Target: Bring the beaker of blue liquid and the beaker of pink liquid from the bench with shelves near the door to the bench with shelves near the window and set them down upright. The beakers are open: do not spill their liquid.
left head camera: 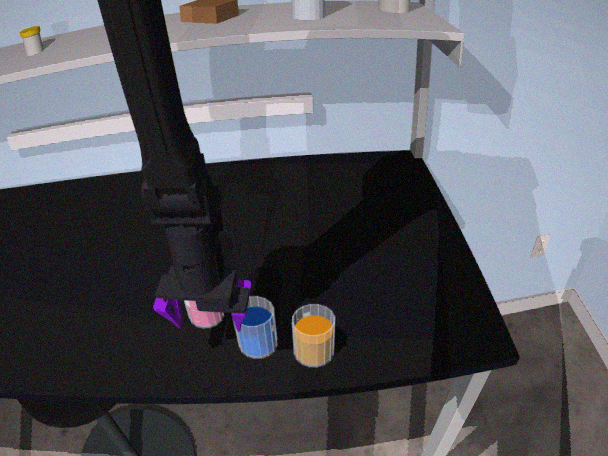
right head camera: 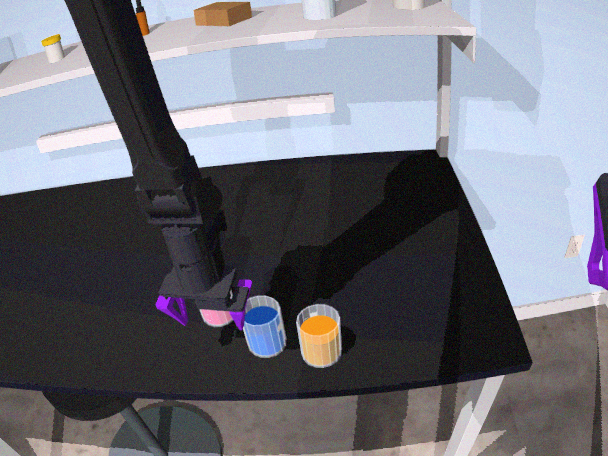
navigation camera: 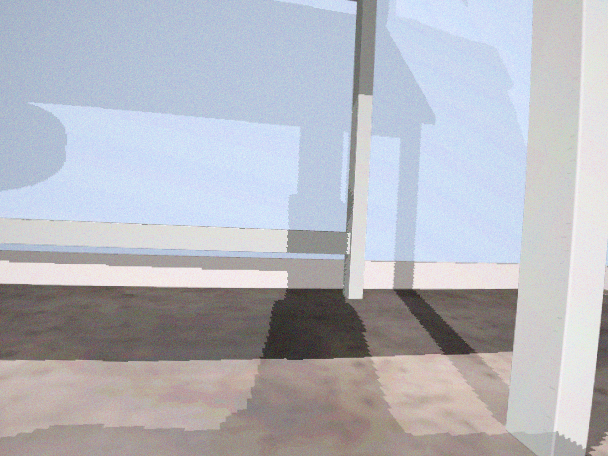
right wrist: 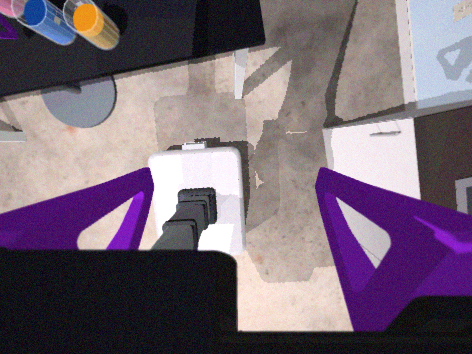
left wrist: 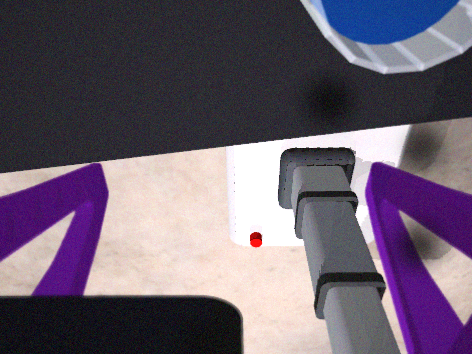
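Note:
The beaker of blue liquid [left head camera: 257, 335] [right head camera: 265, 334] [left wrist: 395, 25] [right wrist: 52, 22] stands upright near the front edge of a black bench top [left head camera: 380, 300] [right head camera: 400, 300]. The beaker of pink liquid [left head camera: 204, 315] [right head camera: 216, 316] [right wrist: 9, 6] stands to its left in the head views, partly hidden by my left gripper. My left gripper [left head camera: 207, 320] [right head camera: 211, 320] [left wrist: 236, 177] is open and empty, its fingers above and around the pink beaker's place in the head views; one fingertip overlaps the blue beaker's edge in the picture. My right gripper [right wrist: 234, 176] is open and empty, above the floor off the bench.
A beaker of orange liquid [left head camera: 313, 337] [right head camera: 319, 337] [right wrist: 95, 27] stands right of the blue one. A shelf [left head camera: 350, 35] [right head camera: 360, 34] with a brown box [left head camera: 210, 11] [right head camera: 222, 13] runs above the bench. A round stool base [right wrist: 82, 102] is below. A white bench leg [navigation camera: 545, 225] shows in the navigation view.

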